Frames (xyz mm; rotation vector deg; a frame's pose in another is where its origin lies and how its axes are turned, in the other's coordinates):
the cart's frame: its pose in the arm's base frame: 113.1 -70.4 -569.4 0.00 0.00 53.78
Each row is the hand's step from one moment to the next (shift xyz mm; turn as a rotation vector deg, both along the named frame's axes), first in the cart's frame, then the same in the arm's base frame.
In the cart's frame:
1: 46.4 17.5 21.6 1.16 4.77 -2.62
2: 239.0 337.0 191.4 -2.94 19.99 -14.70
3: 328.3 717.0 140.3 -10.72 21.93 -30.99
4: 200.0 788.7 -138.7 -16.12 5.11 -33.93
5: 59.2 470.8 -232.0 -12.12 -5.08 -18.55
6: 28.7 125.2 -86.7 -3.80 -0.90 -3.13
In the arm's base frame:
1: 13.3 47.8 21.6 -3.16 3.75 -2.62
2: -130.7 391.9 191.4 -17.86 9.44 -14.70
3: -384.5 688.5 140.3 -24.03 4.31 -30.99
4: -518.1 627.4 -138.7 -13.65 -9.99 -33.93
5: -344.8 325.9 -232.0 -3.06 -12.78 -18.55
6: -84.0 97.1 -86.7 -1.52 -3.60 -3.13

